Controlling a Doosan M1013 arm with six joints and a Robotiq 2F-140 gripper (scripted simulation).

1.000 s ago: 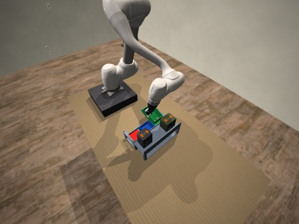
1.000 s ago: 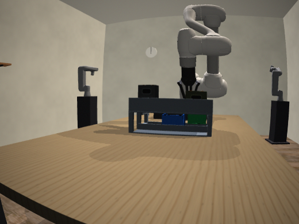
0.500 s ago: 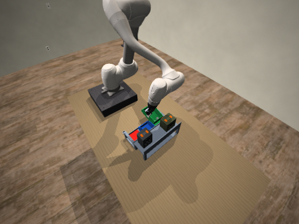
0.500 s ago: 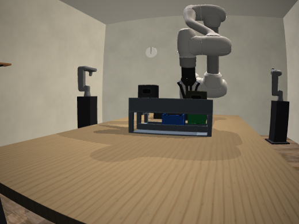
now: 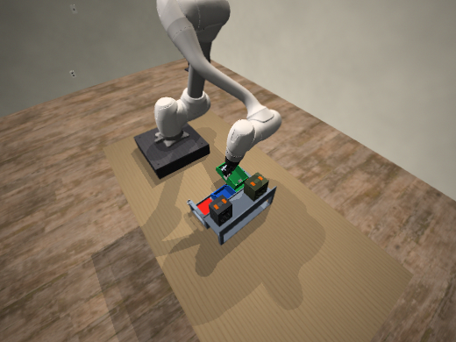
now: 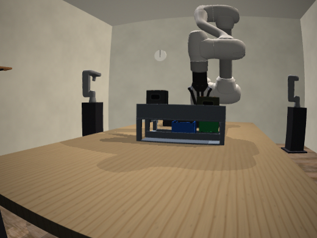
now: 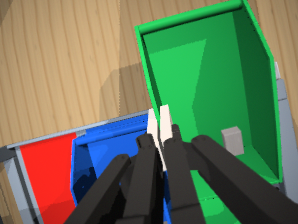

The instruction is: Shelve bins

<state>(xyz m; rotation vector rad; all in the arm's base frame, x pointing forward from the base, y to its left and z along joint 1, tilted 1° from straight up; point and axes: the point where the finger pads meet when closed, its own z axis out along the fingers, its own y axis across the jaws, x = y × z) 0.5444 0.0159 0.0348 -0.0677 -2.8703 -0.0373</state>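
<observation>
Now: hand 10 mm past the green bin, 50 mm to the right of it and 40 mm above it. Round my hand: blue bin (80 mm ahead, 70 mm to the right, 80 mm below); then olive box (180 mm ahead, 40 mm to the left, 30 mm above); then black box (160 mm ahead, 190 mm to the right, 40 mm above).
</observation>
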